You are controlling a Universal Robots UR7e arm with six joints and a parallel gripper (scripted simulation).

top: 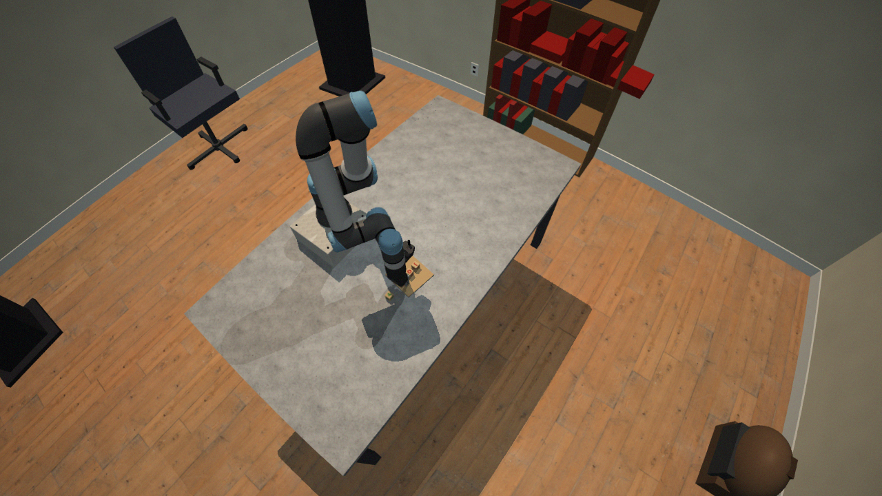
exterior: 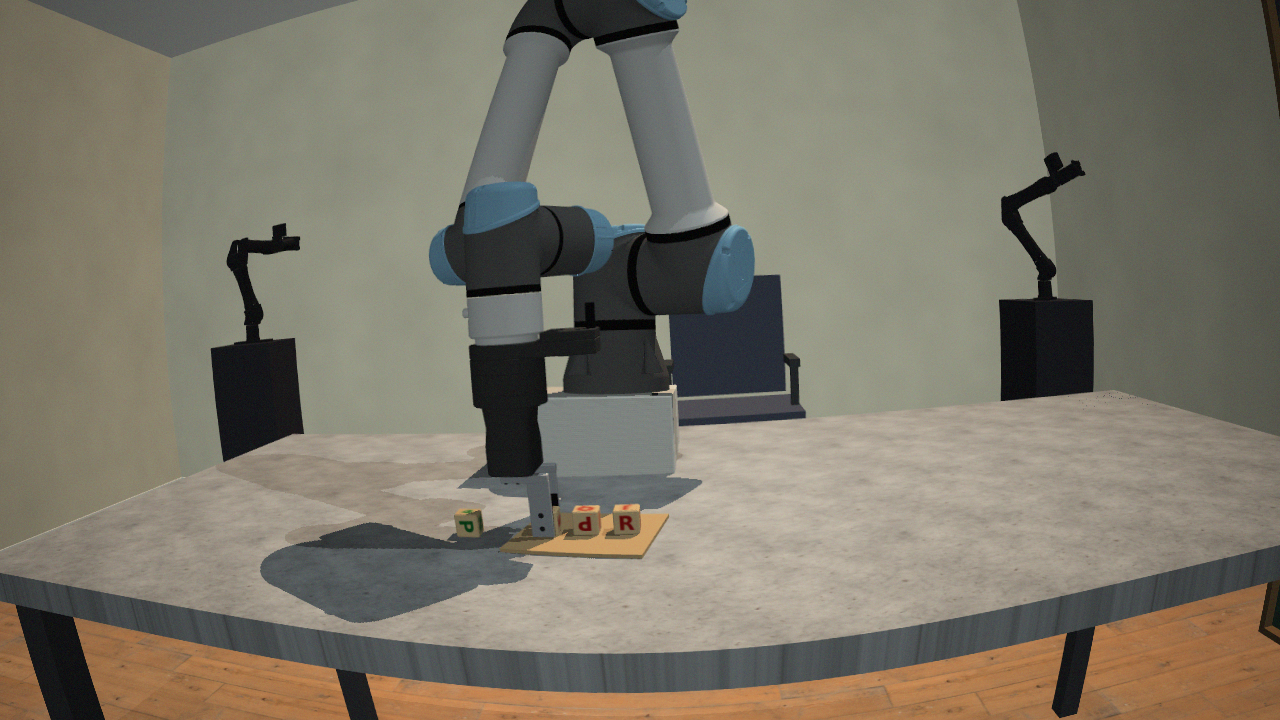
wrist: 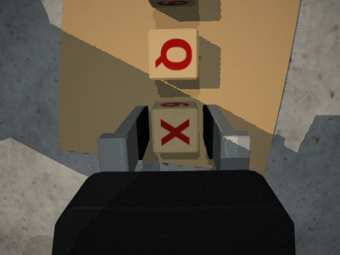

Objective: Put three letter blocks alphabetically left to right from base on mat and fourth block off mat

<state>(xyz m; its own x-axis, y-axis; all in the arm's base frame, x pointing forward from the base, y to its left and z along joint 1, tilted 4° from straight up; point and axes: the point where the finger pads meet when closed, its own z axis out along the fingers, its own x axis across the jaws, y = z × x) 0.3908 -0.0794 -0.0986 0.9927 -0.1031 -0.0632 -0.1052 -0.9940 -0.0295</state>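
Now: the X block 10 mm below my hand. The rest, counted from my hand: Q block: 40 mm to the left, 10 mm below; then tan mat: 40 mm to the left, 20 mm below.
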